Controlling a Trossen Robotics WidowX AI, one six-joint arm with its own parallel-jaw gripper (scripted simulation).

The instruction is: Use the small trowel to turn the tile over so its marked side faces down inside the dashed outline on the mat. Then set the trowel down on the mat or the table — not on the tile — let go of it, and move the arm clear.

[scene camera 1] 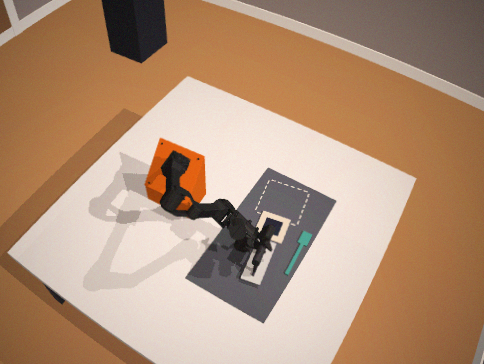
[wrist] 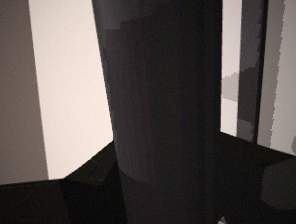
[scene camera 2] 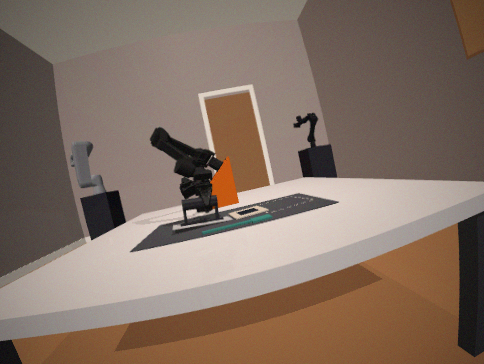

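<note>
The robot's gripper [scene camera 2: 207, 209], [scene camera 1: 268, 251], [wrist: 161, 136] is visible, and the scene has a grey mat [scene camera 1: 219, 270], [scene camera 2: 164, 234] as well.
</note>
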